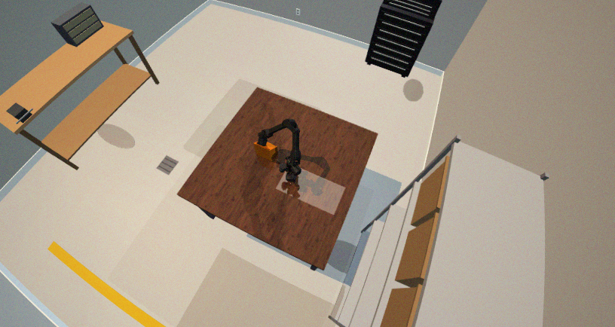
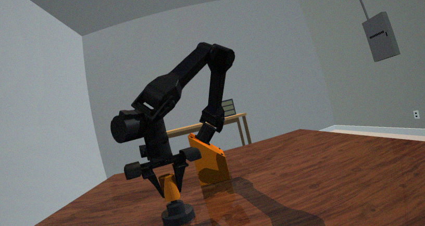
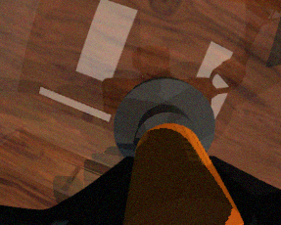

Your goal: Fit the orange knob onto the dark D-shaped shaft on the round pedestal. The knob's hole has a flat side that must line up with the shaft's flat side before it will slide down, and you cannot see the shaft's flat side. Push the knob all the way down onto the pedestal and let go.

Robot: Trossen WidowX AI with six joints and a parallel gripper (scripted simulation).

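Now: gripper tip 20 mm below the orange knob. The rest, counted from my gripper tip: dark pedestal 40 mm below.
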